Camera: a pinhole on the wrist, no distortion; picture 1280 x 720 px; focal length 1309.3 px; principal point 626.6 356.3 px. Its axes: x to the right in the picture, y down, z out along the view. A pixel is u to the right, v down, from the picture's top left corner.
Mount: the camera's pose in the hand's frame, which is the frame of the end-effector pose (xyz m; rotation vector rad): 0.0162 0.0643 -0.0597 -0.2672 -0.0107 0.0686
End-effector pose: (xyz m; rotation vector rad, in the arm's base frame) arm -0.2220 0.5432 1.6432 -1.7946 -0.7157 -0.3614
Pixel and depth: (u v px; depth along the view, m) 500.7 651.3 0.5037
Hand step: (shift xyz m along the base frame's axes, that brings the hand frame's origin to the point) 0.1116 0.2952 -0.3891
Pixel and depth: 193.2 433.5 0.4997
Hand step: -0.0324 0.2980 -0.3909
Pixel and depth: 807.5 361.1 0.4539
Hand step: 0.1341 0.3355 -0.2303
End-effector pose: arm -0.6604 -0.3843 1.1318 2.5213 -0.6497 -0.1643
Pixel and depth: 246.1 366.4 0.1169
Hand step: -0.0692 -0.0846 0.0034
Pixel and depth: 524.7 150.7 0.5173
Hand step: -0.1854 -0.2881 -0.3315
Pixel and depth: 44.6 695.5 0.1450
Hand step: -0.1195 -0.1068 0.0092
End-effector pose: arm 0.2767 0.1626 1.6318 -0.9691 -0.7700 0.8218
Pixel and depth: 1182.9 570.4 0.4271
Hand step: -0.2575 0.3728 -0.0778
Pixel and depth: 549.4 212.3 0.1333
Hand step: -0.0789 0.0620 -0.0495
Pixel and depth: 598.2 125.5 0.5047
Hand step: -0.4076 0.2124 0.0635
